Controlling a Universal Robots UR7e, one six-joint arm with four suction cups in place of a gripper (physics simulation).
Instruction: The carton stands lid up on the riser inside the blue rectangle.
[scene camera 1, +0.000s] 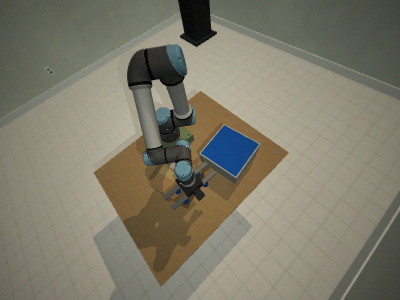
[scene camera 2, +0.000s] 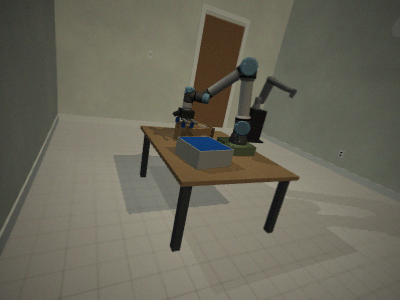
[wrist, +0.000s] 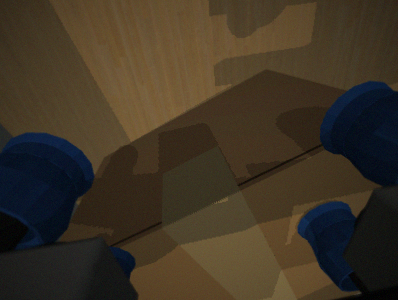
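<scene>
The suction head (wrist: 51, 174) is stuck to a brown carton (scene camera 1: 164, 181), and the brown carton still rests on the table. The wrist view shows the brown carton (wrist: 214, 197) too. A grey riser (scene camera 2: 200, 152) also rests on the table.
</scene>
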